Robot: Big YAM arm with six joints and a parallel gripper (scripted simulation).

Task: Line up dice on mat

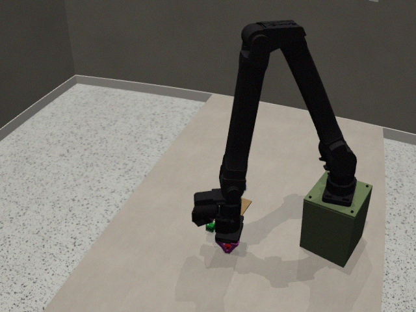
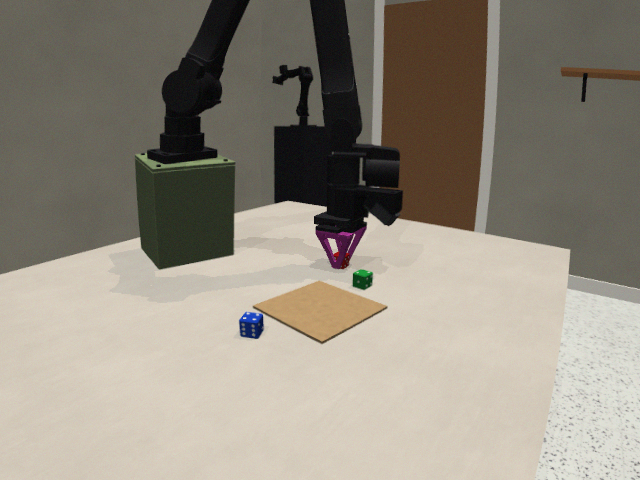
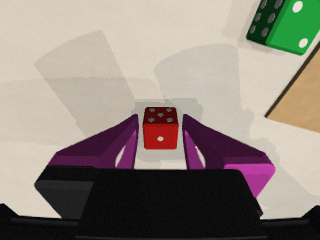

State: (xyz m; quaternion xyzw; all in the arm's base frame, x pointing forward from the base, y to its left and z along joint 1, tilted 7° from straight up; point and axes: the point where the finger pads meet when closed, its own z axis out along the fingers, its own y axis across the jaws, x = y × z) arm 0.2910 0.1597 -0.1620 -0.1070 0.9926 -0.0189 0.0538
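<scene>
My hand is right at the red die. Also, from my hand: blue die 70 mm ahead, 280 mm to the right; tan mat 90 mm ahead, 160 mm to the right, 10 mm below; green die 90 mm ahead, 50 mm to the right.
</scene>
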